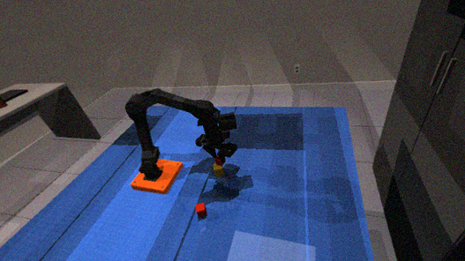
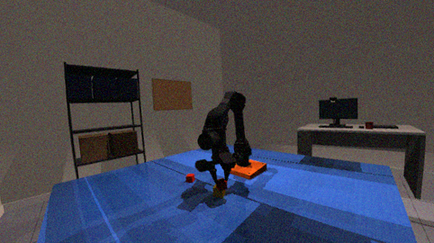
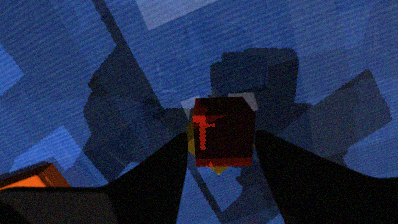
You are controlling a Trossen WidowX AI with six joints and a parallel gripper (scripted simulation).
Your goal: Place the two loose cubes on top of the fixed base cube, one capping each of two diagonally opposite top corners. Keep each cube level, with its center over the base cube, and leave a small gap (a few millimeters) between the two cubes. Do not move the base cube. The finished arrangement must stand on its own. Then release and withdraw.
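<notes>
My gripper tip is now 1 cm past the yellow cube, 2 cm to the left of it and 4 cm above it.
</notes>
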